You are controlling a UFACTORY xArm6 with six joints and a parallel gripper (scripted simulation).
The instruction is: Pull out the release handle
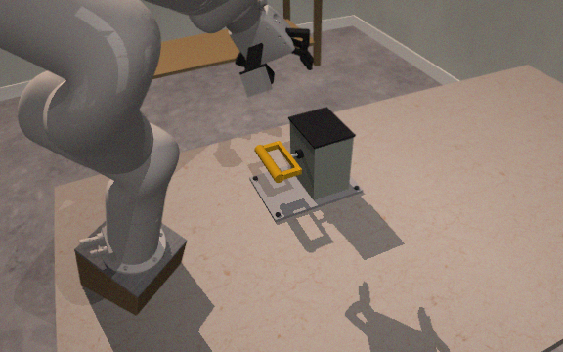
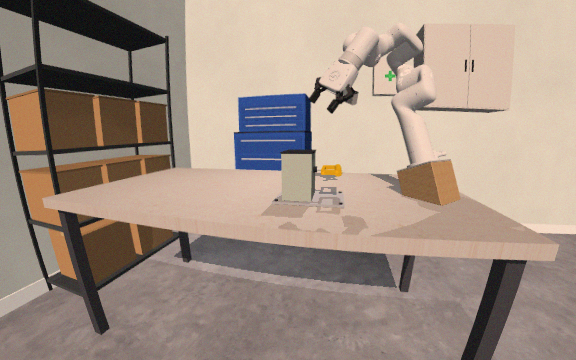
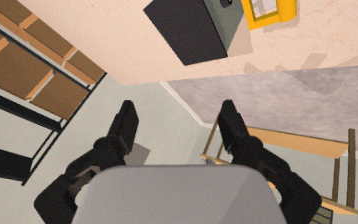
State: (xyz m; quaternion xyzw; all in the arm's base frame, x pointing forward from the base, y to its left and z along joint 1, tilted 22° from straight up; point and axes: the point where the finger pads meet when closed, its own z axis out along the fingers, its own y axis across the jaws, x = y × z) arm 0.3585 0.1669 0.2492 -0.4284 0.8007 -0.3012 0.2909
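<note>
Right now the grey baseplate is 320 mm below my hand, 30 mm ahead of it and 10 mm to the right of it.
</note>
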